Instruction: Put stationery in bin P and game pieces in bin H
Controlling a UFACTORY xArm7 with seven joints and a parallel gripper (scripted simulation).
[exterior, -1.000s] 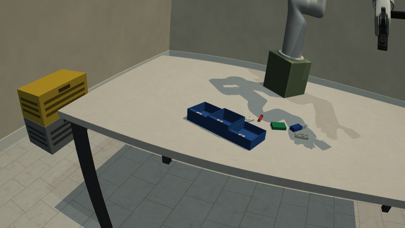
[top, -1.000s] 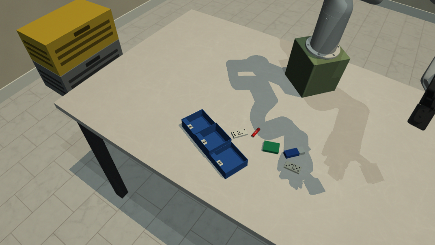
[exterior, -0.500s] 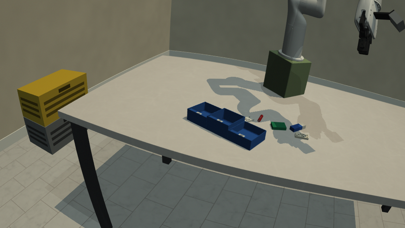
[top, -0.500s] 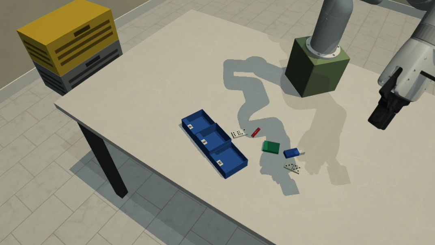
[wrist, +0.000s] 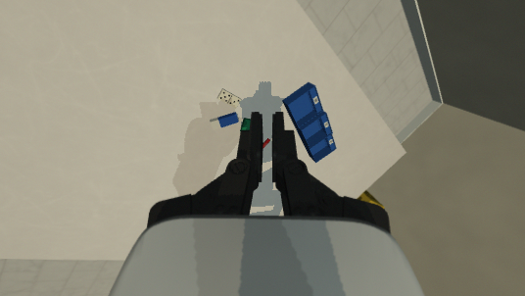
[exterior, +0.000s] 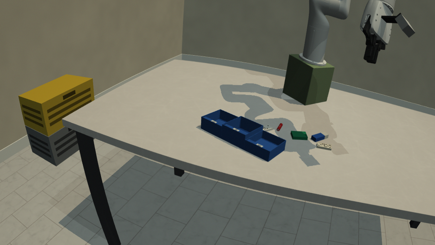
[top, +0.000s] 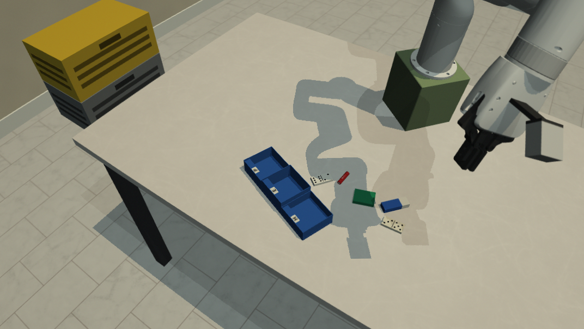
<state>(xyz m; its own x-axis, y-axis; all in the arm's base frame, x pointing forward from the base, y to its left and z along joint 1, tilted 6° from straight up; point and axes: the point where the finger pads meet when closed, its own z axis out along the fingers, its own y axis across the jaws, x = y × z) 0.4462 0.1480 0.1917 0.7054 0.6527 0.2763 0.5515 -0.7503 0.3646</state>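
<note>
My gripper is now 34 cm to the left of the blue three-part bin, 30 cm above it and 1 cm short of it. The rest, counted from my hand: blue-and-white eraser (32 cm below, 11 cm behind, 9 cm to the right); red cylinder (32 cm below, 24 cm to the right, 11 cm behind); green block (32 cm below, 17 cm to the right, 8 cm behind).
</note>
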